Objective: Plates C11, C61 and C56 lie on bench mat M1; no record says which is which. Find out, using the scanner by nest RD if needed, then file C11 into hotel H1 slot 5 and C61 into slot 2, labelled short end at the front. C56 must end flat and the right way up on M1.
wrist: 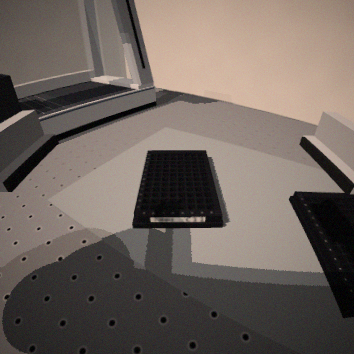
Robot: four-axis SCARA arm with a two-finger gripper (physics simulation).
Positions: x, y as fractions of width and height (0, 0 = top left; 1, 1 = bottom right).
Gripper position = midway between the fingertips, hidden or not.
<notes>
In view: the gripper (0.50, 0.35), a plate C11 (0.50, 0.54) and a bench mat M1 (0.73, 0.76).
</notes>
